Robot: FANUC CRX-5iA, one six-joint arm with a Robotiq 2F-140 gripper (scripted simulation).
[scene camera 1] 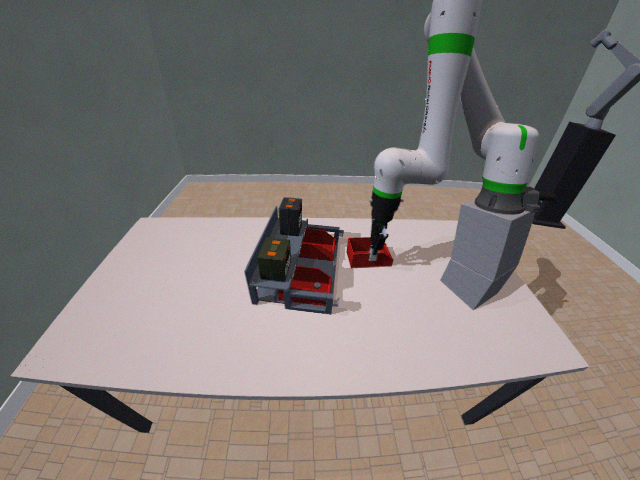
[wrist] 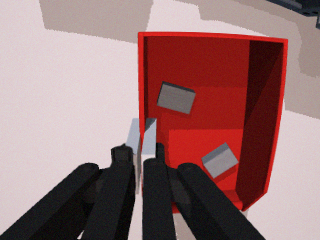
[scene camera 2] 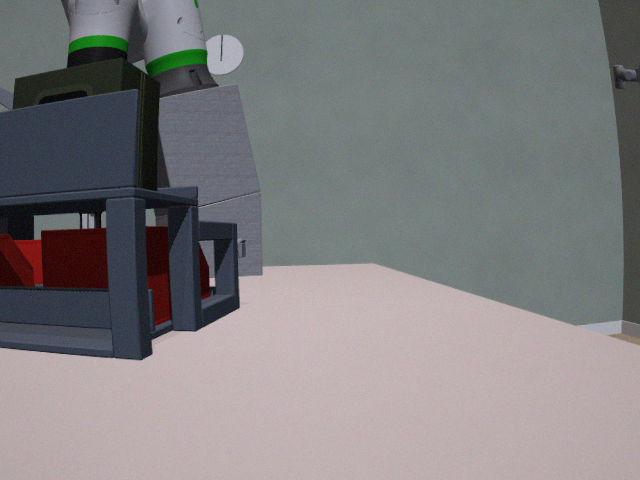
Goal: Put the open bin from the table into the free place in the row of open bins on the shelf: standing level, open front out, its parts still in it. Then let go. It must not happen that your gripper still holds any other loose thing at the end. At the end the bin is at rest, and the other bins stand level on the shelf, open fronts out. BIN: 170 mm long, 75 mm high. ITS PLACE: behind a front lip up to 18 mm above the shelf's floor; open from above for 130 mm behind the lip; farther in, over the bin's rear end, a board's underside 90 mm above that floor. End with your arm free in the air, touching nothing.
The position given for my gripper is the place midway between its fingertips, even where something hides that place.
Note:
I see my gripper [scene camera 1: 372, 259], a red bin [scene camera 1: 360, 246], a red bin [scene camera 2: 74, 258] and a red bin [scene camera 1: 317, 244].
My gripper shows as well in the wrist view [wrist: 144, 133].

